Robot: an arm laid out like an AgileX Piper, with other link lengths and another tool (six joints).
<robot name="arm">
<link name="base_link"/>
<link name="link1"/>
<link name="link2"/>
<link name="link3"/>
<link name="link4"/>
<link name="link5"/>
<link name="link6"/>
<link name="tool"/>
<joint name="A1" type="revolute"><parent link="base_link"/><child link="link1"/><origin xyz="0 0 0.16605" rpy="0 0 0"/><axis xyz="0 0 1"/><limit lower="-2.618" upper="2.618"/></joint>
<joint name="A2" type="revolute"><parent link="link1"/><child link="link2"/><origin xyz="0 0 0" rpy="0 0 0"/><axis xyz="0 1 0"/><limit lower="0" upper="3.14"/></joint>
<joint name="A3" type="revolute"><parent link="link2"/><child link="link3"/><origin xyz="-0.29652 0 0.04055" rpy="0 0 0"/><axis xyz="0 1 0"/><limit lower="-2.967" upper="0"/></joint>
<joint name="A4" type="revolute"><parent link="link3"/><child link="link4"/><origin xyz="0.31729 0 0.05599" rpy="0 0 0"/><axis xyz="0.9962 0 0.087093"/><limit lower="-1.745" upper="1.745"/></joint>
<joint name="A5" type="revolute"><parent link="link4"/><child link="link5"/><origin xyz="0 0 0" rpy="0 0 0"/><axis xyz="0 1 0"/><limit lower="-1.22" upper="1.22"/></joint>
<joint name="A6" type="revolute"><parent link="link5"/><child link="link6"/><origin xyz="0.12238 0 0.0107" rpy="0 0 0"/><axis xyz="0.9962 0 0.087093"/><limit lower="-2.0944" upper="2.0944"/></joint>
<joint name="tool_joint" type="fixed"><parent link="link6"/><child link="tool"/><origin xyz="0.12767 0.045 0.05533" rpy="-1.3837 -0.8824 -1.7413"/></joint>
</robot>
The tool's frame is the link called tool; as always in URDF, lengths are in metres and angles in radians.
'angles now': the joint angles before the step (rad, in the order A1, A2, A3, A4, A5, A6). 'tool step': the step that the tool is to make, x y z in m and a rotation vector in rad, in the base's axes. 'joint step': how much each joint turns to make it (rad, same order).
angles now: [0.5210 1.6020 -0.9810 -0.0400 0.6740 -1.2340]
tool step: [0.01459 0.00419 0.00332 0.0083 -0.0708 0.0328]
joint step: [0.0030 0.0000 0.0000 -0.0290 -0.0660 -0.0130]
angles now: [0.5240 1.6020 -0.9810 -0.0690 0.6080 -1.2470]
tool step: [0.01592 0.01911 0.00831 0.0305 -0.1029 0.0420]
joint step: [0.0320 0.0000 0.0000 -0.0520 -0.1030 0.0280]
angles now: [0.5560 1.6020 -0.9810 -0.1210 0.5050 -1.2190]
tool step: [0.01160 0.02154 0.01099 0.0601 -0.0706 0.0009]
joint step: [0.0260 0.0000 0.0000 -0.0321 -0.0889 0.0621]
